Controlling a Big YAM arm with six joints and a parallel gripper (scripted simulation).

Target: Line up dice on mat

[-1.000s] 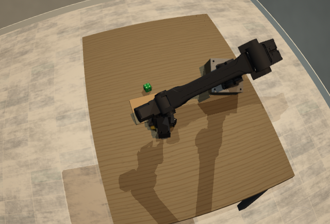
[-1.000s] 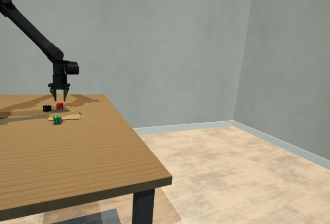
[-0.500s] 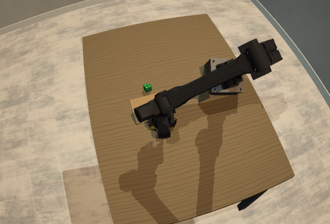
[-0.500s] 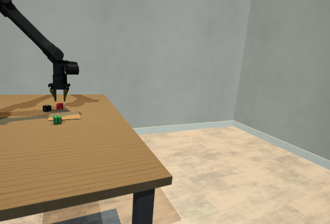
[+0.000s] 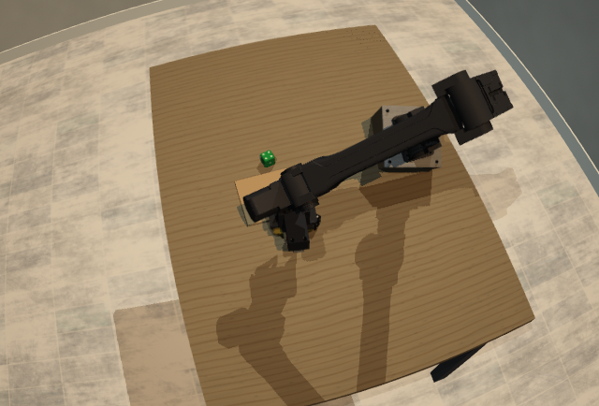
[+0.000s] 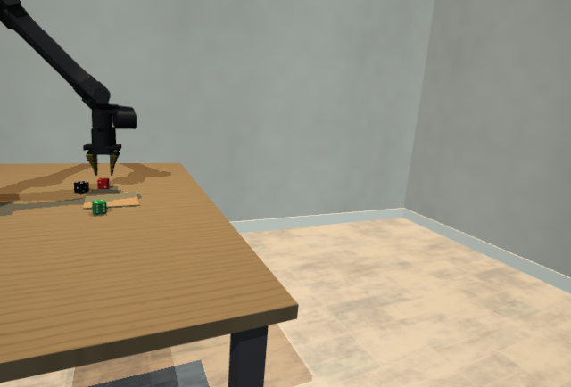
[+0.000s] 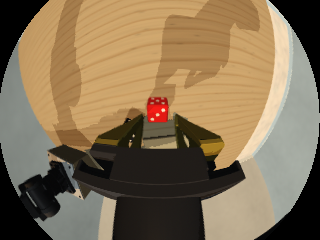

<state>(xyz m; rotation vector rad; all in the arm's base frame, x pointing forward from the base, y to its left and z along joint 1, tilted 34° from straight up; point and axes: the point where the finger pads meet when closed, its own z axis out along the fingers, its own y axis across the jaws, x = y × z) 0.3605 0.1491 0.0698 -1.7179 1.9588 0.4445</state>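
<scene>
Right now the red die is 30 mm below my hand. From my hand the other things lie so: black die: 60 mm behind, 40 mm to the right, 30 mm below; tan mat: 150 mm to the right, 50 mm below, 30 mm ahead; green die: 260 mm to the right, 30 mm below, 10 mm ahead.
</scene>
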